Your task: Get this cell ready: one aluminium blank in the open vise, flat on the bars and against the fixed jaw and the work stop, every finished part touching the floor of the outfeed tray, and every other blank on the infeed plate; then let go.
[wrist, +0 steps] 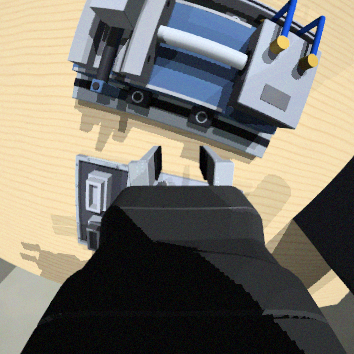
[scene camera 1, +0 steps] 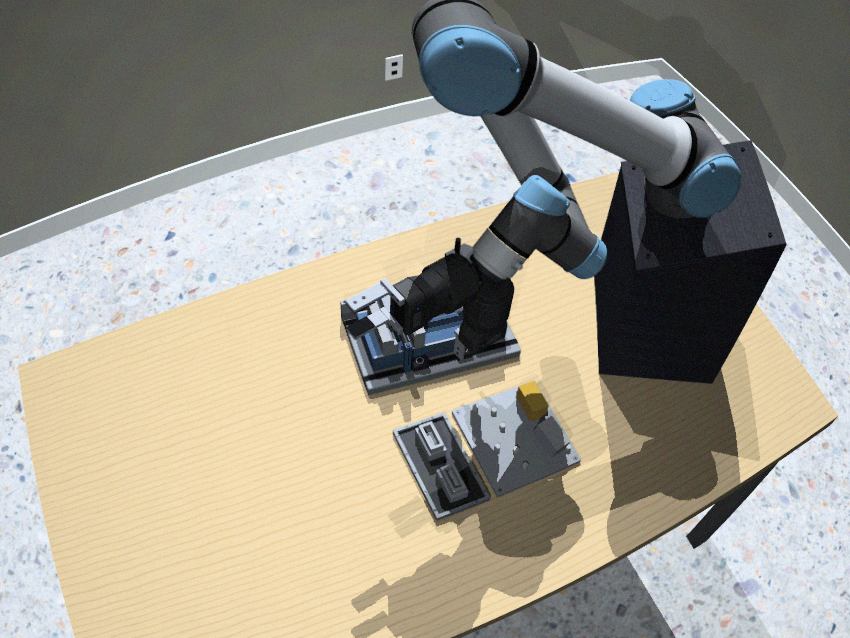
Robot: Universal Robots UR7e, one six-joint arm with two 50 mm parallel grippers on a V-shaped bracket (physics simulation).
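Frame: origin at the arm's base, x ahead, y right, z down, level; metres.
Seen in the pictures: hand, its tool point: [wrist: 180, 160] [scene camera 1: 469, 343].
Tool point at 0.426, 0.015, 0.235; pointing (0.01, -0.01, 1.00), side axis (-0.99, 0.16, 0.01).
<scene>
A point is followed by its place in that frame, as x, y, z.
The camera-side gripper [wrist: 180, 161] @[0.426, 0.015, 0.235] is open and holds no part; it hangs above the table between the vise [scene camera 1: 446, 371] @[0.450, 0.039, 0.336] [wrist: 260, 102] @[0.359, 0.079, 0.257] and the infeed plate [scene camera 1: 475, 434] @[0.465, -0.098, 0.345] [wrist: 187, 180] @[0.405, -0.042, 0.345]. In the scene view, the second gripper points left in front of the vise with spread fingers. A plain grey block [wrist: 112, 14] @[0.505, 0.135, 0.247] shows at the vise's left end, beside the moving jaw; whether it is a blank, and its seating, I cannot tell. Two pocketed grey finished parts [scene camera 1: 431, 439] @[0.546, -0.081, 0.325] [scene camera 1: 453, 482] @[0.552, -0.173, 0.326] [wrist: 95, 192] @[0.548, -0.080, 0.326] [wrist: 93, 236] @[0.558, -0.174, 0.326] are inside the outfeed tray [scene camera 1: 414, 475] @[0.600, -0.124, 0.344] [wrist: 78, 200] @[0.593, -0.113, 0.343].
A yellow block [scene camera 1: 532, 400] @[0.353, -0.100, 0.309] stands at the back right of the infeed plate, among upright pins. Blue hoses [wrist: 318, 35] @[0.318, 0.157, 0.243] rise from the vise's right end. The robot's dark pedestal [scene camera 1: 665, 322] @[0.106, -0.140, 0.174] stands at the right. The arm hides part of the vise in the scene view.
</scene>
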